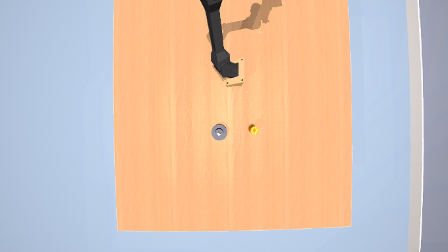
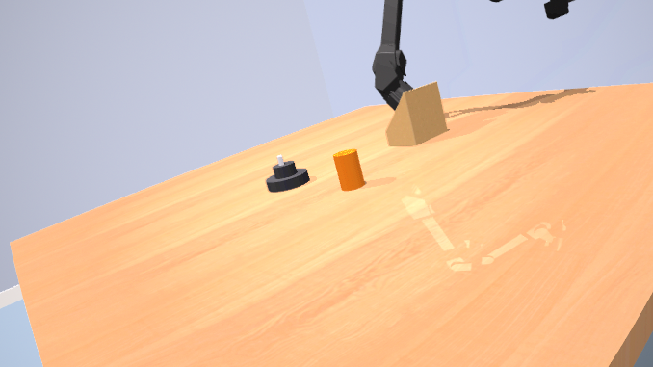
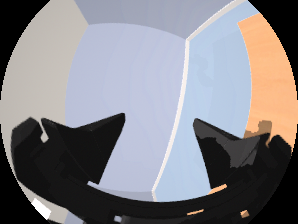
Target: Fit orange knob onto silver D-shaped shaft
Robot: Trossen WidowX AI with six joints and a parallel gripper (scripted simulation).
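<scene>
The orange knob is 76 cm ahead of my gripper tip, 23 cm below it and 11 cm to the right of it. The rest, counted from my gripper tip: round pedestal 78 cm ahead, 28 cm to the right, 24 cm below.
</scene>
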